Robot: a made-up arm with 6 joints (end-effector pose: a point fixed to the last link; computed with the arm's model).
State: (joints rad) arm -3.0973 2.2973 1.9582 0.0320 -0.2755 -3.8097
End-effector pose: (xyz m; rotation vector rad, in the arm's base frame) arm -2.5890 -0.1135 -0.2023 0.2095 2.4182 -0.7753
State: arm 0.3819 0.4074 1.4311 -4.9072 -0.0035 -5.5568
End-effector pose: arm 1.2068 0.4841 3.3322 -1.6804 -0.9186 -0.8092
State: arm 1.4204 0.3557 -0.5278 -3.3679 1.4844 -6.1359
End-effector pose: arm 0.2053 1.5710 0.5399 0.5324 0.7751 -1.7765
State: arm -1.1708 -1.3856 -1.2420 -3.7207 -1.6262 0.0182
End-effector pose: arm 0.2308 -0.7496 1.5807 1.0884 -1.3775 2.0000
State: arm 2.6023 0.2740 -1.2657 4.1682 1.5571 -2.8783
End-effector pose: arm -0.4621 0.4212 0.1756 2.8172 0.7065 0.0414
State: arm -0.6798 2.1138 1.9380 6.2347 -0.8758 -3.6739
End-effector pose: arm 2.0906 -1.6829 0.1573 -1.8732 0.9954 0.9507
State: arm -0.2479 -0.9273 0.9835 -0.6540 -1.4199 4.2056
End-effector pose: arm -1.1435 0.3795 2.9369 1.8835 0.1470 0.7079
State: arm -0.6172 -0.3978 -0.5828 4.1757 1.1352 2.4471
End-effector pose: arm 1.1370 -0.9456 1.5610 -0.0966 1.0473 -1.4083
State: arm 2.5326 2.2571 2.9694 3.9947 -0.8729 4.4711
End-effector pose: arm -1.7099 1.0904 1.5721 0.7253 -2.1069 0.3120
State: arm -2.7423 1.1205 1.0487 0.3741 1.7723 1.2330
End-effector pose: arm -2.4071 -1.0721 1.4918 2.1348 -0.8929 1.4348
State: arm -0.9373 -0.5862 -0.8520 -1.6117 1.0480 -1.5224
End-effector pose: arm 0.6825 -1.1414 1.3998 1.6945 -2.6008 -0.4821
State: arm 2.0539 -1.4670 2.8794 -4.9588 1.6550 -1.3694
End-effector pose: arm 0.3946 -1.0541 -0.6111 0.2626 -2.2699 -1.9484
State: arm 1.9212 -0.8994 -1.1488 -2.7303 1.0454 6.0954
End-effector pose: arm -0.3244 1.0338 1.1197 1.3437 1.3655 -0.5678
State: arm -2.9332 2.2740 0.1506 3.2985 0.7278 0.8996
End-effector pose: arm -0.0981 -0.0053 -1.2671 -1.0164 0.1135 0.4346
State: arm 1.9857 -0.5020 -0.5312 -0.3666 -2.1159 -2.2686
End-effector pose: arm -0.5465 1.1304 1.7332 -0.3878 1.5066 -0.6656
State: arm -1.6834 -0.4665 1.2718 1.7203 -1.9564 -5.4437
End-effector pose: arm -0.0512 0.7302 3.2029 -0.6800 -0.9198 2.8737
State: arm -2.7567 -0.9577 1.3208 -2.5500 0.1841 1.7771
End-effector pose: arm 1.7243 0.7145 2.6215 -1.9300 -0.9630 -0.9303
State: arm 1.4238 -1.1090 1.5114 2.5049 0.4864 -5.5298
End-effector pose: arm -0.3687 -2.2145 2.0230 -0.8236 -0.6619 -1.9219
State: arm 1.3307 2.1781 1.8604 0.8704 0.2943 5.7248
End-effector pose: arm 0.6085 2.6210 -0.0133 -0.3016 -0.1086 1.5602
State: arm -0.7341 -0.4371 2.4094 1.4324 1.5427 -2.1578
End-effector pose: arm -1.2576 1.3282 1.9823 -2.1186 -0.9527 0.6124
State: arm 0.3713 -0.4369 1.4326 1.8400 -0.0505 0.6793
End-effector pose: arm -0.8613 -0.3429 3.3364 -1.3065 -0.8647 -1.8856
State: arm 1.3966 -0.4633 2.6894 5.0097 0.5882 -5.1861
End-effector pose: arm -0.2649 -1.9496 1.4715 -2.3594 1.6078 0.0224
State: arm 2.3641 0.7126 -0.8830 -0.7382 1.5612 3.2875
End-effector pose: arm -0.6944 0.8205 -0.0317 2.0640 2.1853 0.1490
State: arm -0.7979 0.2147 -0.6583 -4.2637 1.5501 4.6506
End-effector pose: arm 1.1559 -0.9980 0.6463 0.7060 0.7739 0.8676
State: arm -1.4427 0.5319 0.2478 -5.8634 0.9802 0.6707
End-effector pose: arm 0.3514 -2.3435 1.5050 -1.3393 0.0868 -1.2258
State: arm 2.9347 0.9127 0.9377 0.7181 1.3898 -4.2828
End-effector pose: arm -2.5226 0.4335 1.7895 1.0981 -2.0062 0.2864
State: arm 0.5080 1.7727 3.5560 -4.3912 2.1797 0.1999
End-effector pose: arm 0.5017 0.4086 2.1229 1.5843 1.8976 -0.0620
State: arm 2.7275 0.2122 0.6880 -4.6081 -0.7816 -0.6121
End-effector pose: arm -1.6113 0.8192 2.7593 -0.0997 -0.8626 1.6254
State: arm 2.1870 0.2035 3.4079 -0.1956 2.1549 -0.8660
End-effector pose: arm 0.6705 -0.9061 1.3812 -0.4718 1.0219 1.4973
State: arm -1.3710 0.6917 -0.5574 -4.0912 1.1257 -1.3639
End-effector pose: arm 0.3887 -1.3827 0.0513 0.7756 0.8502 0.2650
